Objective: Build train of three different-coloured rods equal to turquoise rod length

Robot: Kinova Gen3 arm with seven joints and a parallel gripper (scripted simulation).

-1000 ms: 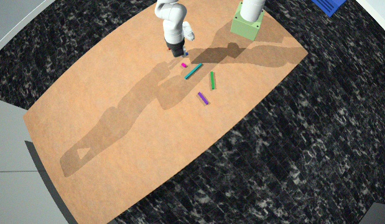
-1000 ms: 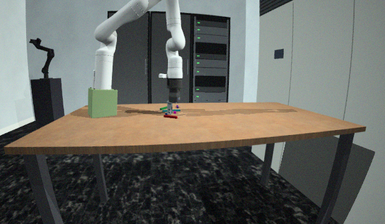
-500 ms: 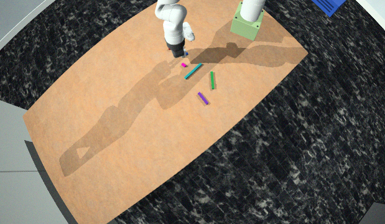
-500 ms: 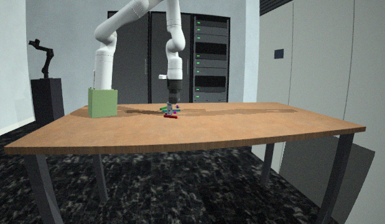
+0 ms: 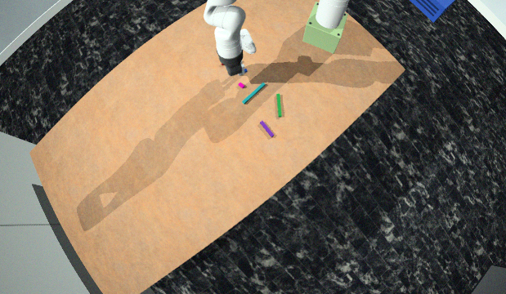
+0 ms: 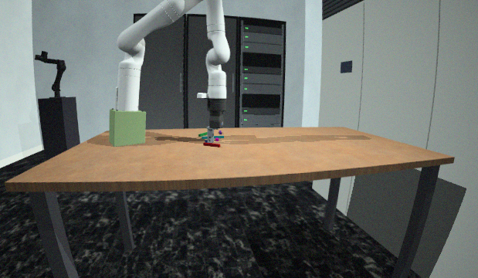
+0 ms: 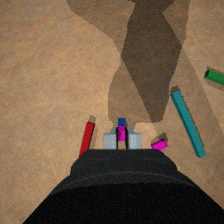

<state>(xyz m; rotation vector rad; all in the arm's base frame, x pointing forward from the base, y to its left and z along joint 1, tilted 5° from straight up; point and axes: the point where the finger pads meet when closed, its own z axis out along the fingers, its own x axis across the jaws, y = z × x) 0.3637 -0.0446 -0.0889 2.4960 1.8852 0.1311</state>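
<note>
Now: hand 2 cm past the blue rod, 1 cm to the right of it and 2 cm above it. The rest, counted from my hand: turquoise rod: 1 cm ahead, 9 cm to the left, 2 cm below; red rod: 5 cm to the right, 2 cm below; green rod: 3 cm behind, 18 cm to the left, 2 cm below.
</note>
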